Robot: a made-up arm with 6 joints. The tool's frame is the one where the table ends. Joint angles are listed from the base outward.
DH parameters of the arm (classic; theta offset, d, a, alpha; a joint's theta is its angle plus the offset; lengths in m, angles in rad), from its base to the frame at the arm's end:
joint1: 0 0.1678 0 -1.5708
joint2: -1.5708 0 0.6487 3.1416
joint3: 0 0 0 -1.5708
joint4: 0 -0.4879 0 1.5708
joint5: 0 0.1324 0 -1.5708
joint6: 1.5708 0 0 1.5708
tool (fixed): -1.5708 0 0 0
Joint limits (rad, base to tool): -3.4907..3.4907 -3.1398..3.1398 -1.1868..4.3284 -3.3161..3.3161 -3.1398..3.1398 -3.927..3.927
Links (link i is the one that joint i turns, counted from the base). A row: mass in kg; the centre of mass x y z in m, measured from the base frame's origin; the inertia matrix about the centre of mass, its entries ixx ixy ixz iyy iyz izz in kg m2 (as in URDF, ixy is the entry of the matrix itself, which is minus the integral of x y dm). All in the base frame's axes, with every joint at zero. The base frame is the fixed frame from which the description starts. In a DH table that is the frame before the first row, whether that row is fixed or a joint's. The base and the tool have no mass.
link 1: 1.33; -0.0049 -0.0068 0.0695; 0.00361 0 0 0.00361 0 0.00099
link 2: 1.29; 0.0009 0.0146 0.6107; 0.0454 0 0 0.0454 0 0.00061
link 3: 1.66; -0.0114 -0.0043 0.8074; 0.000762 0 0 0.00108 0 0.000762
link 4: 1.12; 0.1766 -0.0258 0.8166; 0.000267 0 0 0.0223 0 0.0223
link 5: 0.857; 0.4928 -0.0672 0.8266; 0.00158 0 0 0.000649 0 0.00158
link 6: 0.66; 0.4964 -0.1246 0.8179; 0.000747 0 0 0.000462 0 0.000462
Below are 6 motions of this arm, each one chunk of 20 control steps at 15 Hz.
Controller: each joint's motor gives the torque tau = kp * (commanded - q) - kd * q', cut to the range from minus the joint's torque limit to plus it. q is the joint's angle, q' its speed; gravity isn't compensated. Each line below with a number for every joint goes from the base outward.
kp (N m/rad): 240 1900 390 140 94 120
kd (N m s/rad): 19 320 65 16 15 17
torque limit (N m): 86 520 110 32 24 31
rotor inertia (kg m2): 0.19 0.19 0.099 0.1 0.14 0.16
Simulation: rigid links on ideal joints. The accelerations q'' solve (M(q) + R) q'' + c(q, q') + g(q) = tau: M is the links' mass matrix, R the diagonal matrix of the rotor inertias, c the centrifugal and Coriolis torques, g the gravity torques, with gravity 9.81 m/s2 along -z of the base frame. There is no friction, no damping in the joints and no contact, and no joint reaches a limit. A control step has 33 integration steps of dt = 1/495 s. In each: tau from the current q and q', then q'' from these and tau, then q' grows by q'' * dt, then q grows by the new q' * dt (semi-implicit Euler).
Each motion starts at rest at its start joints. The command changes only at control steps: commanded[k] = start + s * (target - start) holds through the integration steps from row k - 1 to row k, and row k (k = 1, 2, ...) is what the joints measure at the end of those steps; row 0 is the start. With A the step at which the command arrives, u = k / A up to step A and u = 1 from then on. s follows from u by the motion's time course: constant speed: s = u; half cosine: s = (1 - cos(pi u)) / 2; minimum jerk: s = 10 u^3 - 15 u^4 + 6 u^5; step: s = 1 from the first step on.
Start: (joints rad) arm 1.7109 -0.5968 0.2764 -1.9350 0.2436 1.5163
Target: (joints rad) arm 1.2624 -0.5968 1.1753 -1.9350 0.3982 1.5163
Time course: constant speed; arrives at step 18
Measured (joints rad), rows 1 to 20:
1: 1.6995 -0.5985 0.2862 -1.9337 0.2466 1.5164
2: 1.6782 -0.5998 0.3094 -1.9330 0.2516 1.5164
3: 1.6535 -0.6008 0.3419 -1.9327 0.2579 1.5165
4: 1.6283 -0.6015 0.3806 -1.9327 0.2650 1.5165
5: 1.6033 -0.6020 0.4234 -1.9327 0.2727 1.5165
6: 1.5784 -0.6025 0.4689 -1.9328 0.2806 1.5165
7: 1.5535 -0.6028 0.5162 -1.9329 0.2888 1.5165
8: 1.5286 -0.6032 0.5647 -1.9331 0.2972 1.5164
9: 1.5038 -0.6035 0.6140 -1.9333 0.3056 1.5164
10: 1.4789 -0.6037 0.6639 -1.9334 0.3141 1.5164
11: 1.4540 -0.6040 0.7142 -1.9336 0.3226 1.5164
12: 1.4292 -0.6042 0.7647 -1.9338 0.3312 1.5164
13: 1.4043 -0.6045 0.8154 -1.9340 0.3397 1.5164
14: 1.3794 -0.6048 0.8662 -1.9342 0.3483 1.5163
15: 1.3546 -0.6050 0.9171 -1.9344 0.3569 1.5163
16: 1.3297 -0.6053 0.9681 -1.9346 0.3655 1.5163
17: 1.3049 -0.6055 1.0192 -1.9348 0.3740 1.5163
18: 1.2800 -0.6058 1.0703 -1.9350 0.3826 1.5163
19: 1.2648 -0.6065 1.1057 -1.9359 0.3884 1.5162
20: 1.2603 -0.6069 1.1292 -1.9362 0.3921 1.5162

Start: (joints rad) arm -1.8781 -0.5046 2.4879 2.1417 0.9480 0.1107
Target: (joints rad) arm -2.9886 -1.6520 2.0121 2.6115 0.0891 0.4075
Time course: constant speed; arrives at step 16
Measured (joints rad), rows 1 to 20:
1: -1.8950 -0.5305 2.4827 2.1507 0.9309 0.1173
2: -1.9398 -0.5730 2.4714 2.1678 0.9006 0.1287
3: -2.0056 -0.6259 2.4542 2.1909 0.8619 0.1429
4: -2.0816 -0.6855 2.4331 2.2174 0.8178 0.1589
5: -2.1598 -0.7495 2.4092 2.2455 0.7702 0.1759
6: -2.2361 -0.8163 2.3833 2.2743 0.7204 0.1935
7: -2.3092 -0.8850 2.3562 2.3033 0.6692 0.2115
8: -2.3797 -0.9550 2.3282 2.3323 0.6170 0.2297
9: -2.4485 -1.0258 2.2995 2.3614 0.5643 0.2480
10: -2.5168 -1.0970 2.2705 2.3905 0.5112 0.2665
11: -2.5854 -1.1686 2.2411 2.4196 0.4578 0.2850
12: -2.6546 -1.2403 2.2114 2.4489 0.4043 0.3035
13: -2.7248 -1.3121 2.1816 2.4782 0.3507 0.3220
14: -2.7958 -1.3839 2.1517 2.5076 0.2971 0.3406
15: -2.8674 -1.4557 2.1217 2.5370 0.2434 0.3591
16: -2.9394 -1.5274 2.0917 2.5665 0.1897 0.3777
17: -3.0026 -1.5775 2.0745 2.5824 0.1532 0.3896
18: -3.0441 -1.6105 2.0623 2.5919 0.1299 0.3969
19: -3.0598 -1.6321 2.0535 2.5973 0.1149 0.4012
20: -3.0534 -1.6463 2.0472 2.6002 0.1053 0.4038

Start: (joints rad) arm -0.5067 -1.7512 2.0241 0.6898 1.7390 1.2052
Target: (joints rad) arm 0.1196 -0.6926 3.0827 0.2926 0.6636 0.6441
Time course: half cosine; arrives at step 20
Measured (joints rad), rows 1 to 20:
1: -0.5062 -1.7551 2.0307 0.6913 1.7366 1.2041
2: -0.5034 -1.7528 2.0437 0.6904 1.7284 1.1996
3: -0.4956 -1.7407 2.0628 0.6847 1.7120 1.1906
4: -0.4807 -1.7183 2.0898 0.6743 1.6861 1.1762
5: -0.4573 -1.6855 2.1255 0.6595 1.6503 1.1564
6: -0.4252 -1.6426 2.1701 0.6406 1.6046 1.1315
7: -0.3852 -1.5905 2.2231 0.6180 1.5499 1.1017
8: -0.3388 -1.5301 2.2837 0.5924 1.4871 1.0677
9: -0.2877 -1.4629 2.3507 0.5644 1.4175 1.0303
10: -0.2338 -1.3904 2.4227 0.5348 1.3429 0.9904
11: -0.1789 -1.3143 2.4982 0.5043 1.2648 0.9489
12: -0.1245 -1.2365 2.5753 0.4737 1.1853 0.9069
13: -0.0724 -1.1588 2.6522 0.4438 1.1063 0.8653
14: -0.0241 -1.0831 2.7272 0.4154 1.0295 0.8251
15: 0.0191 -1.0113 2.7984 0.3891 0.9571 0.7875
16: 0.0559 -0.9451 2.8640 0.3657 0.8906 0.7532
17: 0.0857 -0.8861 2.9224 0.3455 0.8318 0.7231
18: 0.1079 -0.8358 2.9722 0.3293 0.7821 0.6980
19: 0.1224 -0.7956 3.0121 0.3171 0.7427 0.6785
20: 0.1295 -0.7663 3.0410 0.3095 0.7145 0.6650

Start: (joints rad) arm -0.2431 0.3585 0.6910 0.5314 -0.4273 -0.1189
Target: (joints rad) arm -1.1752 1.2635 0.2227 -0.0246 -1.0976 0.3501
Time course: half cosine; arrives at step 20
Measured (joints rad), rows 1 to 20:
1: -0.2451 0.3631 0.6841 0.5266 -0.4288 -0.1177
2: -0.2529 0.3721 0.6758 0.5190 -0.4340 -0.1139
3: -0.2706 0.3870 0.6659 0.5076 -0.4442 -0.1062
4: -0.2993 0.4092 0.6531 0.4912 -0.4603 -0.0941
5: -0.3385 0.4394 0.6365 0.4694 -0.4826 -0.0776
6: -0.3868 0.4778 0.6160 0.4424 -0.5111 -0.0567
7: -0.4426 0.5239 0.5917 0.4106 -0.5453 -0.0318
8: -0.5047 0.5768 0.5641 0.3748 -0.5845 -0.0034
9: -0.5719 0.6355 0.5336 0.3358 -0.6280 0.0278
10: -0.6430 0.6987 0.5010 0.2946 -0.6746 0.0611
11: -0.7167 0.7647 0.4671 0.2522 -0.7233 0.0958
12: -0.7914 0.8322 0.4327 0.2096 -0.7729 0.1309
13: -0.8656 0.8993 0.3986 0.1681 -0.8222 0.1656
14: -0.9372 0.9645 0.3657 0.1285 -0.8701 0.1990
15: -1.0040 1.0261 0.3346 0.0918 -0.9152 0.2305
16: -1.0638 1.0828 0.3062 0.0590 -0.9566 0.2590
17: -1.1146 1.1331 0.2810 0.0308 -0.9932 0.2841
18: -1.1545 1.1758 0.2596 0.0078 -1.0242 0.3050
19: -1.1822 1.2099 0.2427 -0.0093 -1.0487 0.3213
20: -1.1972 1.2346 0.2306 -0.0202 -1.0662 0.3325

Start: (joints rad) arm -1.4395 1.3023 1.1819 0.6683 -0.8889 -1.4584
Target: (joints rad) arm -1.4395 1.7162 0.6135 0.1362 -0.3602 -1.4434
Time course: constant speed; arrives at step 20
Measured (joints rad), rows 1 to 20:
1: -1.4392 1.3141 1.1681 0.6546 -0.8806 -1.4581
2: -1.4389 1.3307 1.1465 0.6330 -0.8660 -1.4576
3: -1.4388 1.3488 1.1223 0.6089 -0.8473 -1.4569
4: -1.4388 1.3679 1.0967 0.5835 -0.8258 -1.4563
5: -1.4390 1.3876 1.0701 0.5575 -0.8026 -1.4556
6: -1.4392 1.4076 1.0429 0.5312 -0.7782 -1.4549
7: -1.4394 1.4279 1.0154 0.5047 -0.7531 -1.4541
8: -1.4395 1.4483 0.9877 0.4782 -0.7276 -1.4534
9: -1.4396 1.4688 0.9599 0.4517 -0.7017 -1.4527
10: -1.4396 1.4894 0.9321 0.4252 -0.6757 -1.4519
11: -1.4396 1.5100 0.9043 0.3987 -0.6495 -1.4512
12: -1.4395 1.5305 0.8765 0.3722 -0.6232 -1.4505
13: -1.4394 1.5511 0.8487 0.3458 -0.5969 -1.4497
14: -1.4394 1.5717 0.8209 0.3194 -0.5705 -1.4490
15: -1.4393 1.5922 0.7932 0.2931 -0.5441 -1.4483
16: -1.4393 1.6128 0.7656 0.2668 -0.5177 -1.4475
17: -1.4394 1.6333 0.7380 0.2405 -0.4913 -1.4468
18: -1.4394 1.6538 0.7104 0.2143 -0.4648 -1.4460
19: -1.4394 1.6743 0.6829 0.1880 -0.4384 -1.4453
20: -1.4395 1.6948 0.6554 0.1618 -0.4120 -1.4446

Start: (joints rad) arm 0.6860 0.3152 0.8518 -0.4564 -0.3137 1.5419
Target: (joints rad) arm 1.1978 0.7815 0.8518 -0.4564 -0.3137 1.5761
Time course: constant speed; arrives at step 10
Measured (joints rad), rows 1 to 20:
1: 0.7014 0.3318 0.8478 -0.4576 -0.3137 1.5432
2: 0.7399 0.3597 0.8430 -0.4600 -0.3139 1.5454
3: 0.7913 0.3944 0.8392 -0.4621 -0.3141 1.5480
4: 0.8464 0.4335 0.8362 -0.4638 -0.3142 1.5510
5: 0.9007 0.4755 0.8339 -0.4650 -0.3143 1.5541
6: 0.9533 0.5193 0.8322 -0.4658 -0.3144 1.5574
7: 1.0046 0.5643 0.8310 -0.4663 -0.3145 1.5607
8: 1.0552 0.6101 0.8301 -0.4666 -0.3145 1.5640
9: 1.1057 0.6564 0.8294 -0.4668 -0.3146 1.5674
10: 1.1565 0.7030 0.8289 -0.4670 -0.3146 1.5708
11: 1.1984 0.7359 0.8265 -0.4692 -0.3148 1.5730
12: 1.2224 0.7575 0.8256 -0.4703 -0.3149 1.5743
13: 1.2285 0.7716 0.8255 -0.4703 -0.3149 1.5751
14: 1.2223 0.7809 0.8258 -0.4698 -0.3149 1.5756
15: 1.2108 0.7870 0.8263 -0.4690 -0.3149 1.5759
16: 1.1998 0.7910 0.8267 -0.4682 -0.3148 1.5761
17: 1.1925 0.7936 0.8271 -0.4677 -0.3147 1.5762
18: 1.1897 0.7954 0.8274 -0.4673 -0.3147 1.5763
19: 1.1907 0.7965 0.8276 -0.4672 -0.3147 1.5763
20: 1.1935 0.7973 0.8278 -0.4672 -0.3147 1.5763

